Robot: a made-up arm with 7 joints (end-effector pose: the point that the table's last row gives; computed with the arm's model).
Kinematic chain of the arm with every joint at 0, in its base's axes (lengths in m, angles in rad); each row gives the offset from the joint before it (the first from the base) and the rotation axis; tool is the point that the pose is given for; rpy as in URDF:
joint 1: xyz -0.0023 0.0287 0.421 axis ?
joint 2: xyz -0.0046 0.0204 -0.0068 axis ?
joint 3: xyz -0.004 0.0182 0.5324 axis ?
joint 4: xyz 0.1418 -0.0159 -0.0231 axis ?
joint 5: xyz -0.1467 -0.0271 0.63 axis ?
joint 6: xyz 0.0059 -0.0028 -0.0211 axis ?
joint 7: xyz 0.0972 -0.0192 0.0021 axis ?
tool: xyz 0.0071 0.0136 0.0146 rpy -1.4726 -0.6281 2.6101
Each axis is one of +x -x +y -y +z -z.
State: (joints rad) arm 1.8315 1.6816 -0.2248 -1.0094 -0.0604 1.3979 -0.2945
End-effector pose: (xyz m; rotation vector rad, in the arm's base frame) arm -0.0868 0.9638 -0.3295 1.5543 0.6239 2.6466
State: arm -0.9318 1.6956 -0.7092 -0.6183 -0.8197 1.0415 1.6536
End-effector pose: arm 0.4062 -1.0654 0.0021 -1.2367 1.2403 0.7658
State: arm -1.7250 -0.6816 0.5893 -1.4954 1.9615 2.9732 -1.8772
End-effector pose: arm 0.3373 -0.1291 1.3441 1.8359 0.7355 -1.7821
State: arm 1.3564 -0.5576 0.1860 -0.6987 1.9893 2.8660 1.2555
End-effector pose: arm -0.0305 -0.1045 1.5562 1.9415 -0.5871 -0.9065
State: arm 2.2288 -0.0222 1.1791 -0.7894 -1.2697 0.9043 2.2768
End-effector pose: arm -0.5452 -0.0552 1.5397 0.6492 -2.5260 0.8180
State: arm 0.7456 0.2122 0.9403 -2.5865 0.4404 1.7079 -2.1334
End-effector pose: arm -0.0411 0.6872 0.3306 -2.4533 -0.2901 0.1594
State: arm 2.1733 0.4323 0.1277 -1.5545 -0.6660 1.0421 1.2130
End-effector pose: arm -0.6392 0.8548 0.6413 0.1302 1.0747 -2.4701
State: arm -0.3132 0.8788 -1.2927 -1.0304 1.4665 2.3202 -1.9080
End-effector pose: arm 0.5535 -0.7854 0.9757 -0.5349 -1.2340 2.7208
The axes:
joint 1: +z
joint 2: +y
joint 3: +z
joint 4: -y
joint 5: +z
joint 6: -y
joint 7: -z

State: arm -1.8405 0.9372 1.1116 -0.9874 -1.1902 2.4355 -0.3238
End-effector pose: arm 0.3036 -1.0517 0.8345 -1.0384 -1.1328 1.9184
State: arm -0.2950 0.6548 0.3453 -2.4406 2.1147 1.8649 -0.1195
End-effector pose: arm 0.5867 0.0609 0.0478 0.0442 -1.2215 -0.9556
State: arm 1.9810 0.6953 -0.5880 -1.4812 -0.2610 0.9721 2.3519
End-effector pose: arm 0.0878 1.0717 0.5280 -1.8314 -1.1461 1.5091
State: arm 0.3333 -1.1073 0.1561 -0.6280 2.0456 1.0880 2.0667
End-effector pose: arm -0.8422 -0.1381 1.3275 1.2407 -2.1125 1.1094
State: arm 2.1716 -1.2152 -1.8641 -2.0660 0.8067 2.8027 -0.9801
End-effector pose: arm 0.8336 0.0130 0.2344 0.4660 -2.7931 0.2451
